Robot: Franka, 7 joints.
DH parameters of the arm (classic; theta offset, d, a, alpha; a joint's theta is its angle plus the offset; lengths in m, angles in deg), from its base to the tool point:
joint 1: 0 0.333 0 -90
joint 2: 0 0 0 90
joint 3: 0 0.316 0.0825 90
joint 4: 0 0 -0.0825 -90
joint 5: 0 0.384 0 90
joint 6: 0 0 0.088 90
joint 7: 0 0.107 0 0
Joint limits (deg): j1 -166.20..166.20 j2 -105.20..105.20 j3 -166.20..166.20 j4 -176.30..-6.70 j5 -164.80..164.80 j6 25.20..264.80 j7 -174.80..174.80
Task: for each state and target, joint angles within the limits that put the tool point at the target. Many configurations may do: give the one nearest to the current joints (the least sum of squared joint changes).
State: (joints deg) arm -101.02 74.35 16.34 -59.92 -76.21 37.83 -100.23
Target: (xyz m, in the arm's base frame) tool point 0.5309 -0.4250 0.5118
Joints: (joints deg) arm -53.30 44.28 46.93 -53.92 -78.46 51.25 -100.23
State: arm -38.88 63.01 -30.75 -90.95 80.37 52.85 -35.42
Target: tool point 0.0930 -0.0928 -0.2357
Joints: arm -36.91 105.20 -17.00 -103.53 79.10 62.74 -35.42
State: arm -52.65 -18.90 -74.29 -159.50 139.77 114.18 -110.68
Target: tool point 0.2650 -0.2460 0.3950
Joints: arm -17.34 -33.94 -37.24 -165.88 132.52 104.11 -110.68
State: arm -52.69 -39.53 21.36 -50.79 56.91 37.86 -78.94
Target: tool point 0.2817 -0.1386 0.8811
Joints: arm -62.38 -13.87 11.43 -64.04 51.59 40.36 -78.94
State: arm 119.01 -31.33 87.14 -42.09 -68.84 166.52 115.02
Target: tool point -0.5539 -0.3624 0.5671
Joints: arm 97.43 -39.08 91.59 -95.64 -75.76 166.69 115.02
